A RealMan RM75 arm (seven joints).
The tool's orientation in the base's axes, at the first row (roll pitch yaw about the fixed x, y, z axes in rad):
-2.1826 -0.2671 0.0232
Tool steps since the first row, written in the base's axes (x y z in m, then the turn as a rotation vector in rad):
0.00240 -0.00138 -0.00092 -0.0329 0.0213 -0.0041
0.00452 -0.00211 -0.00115 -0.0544 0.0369 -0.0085
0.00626 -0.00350 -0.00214 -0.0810 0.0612 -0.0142
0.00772 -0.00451 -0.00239 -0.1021 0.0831 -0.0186
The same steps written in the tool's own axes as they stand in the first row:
0.00204 0.00206 -0.00031 -0.0323 -0.0164 0.0154
0.00401 0.00315 -0.00050 -0.0539 -0.0268 0.0278
0.00539 0.00512 -0.00086 -0.0805 -0.0422 0.0474
0.00671 0.00622 -0.00136 -0.1015 -0.0560 0.0651

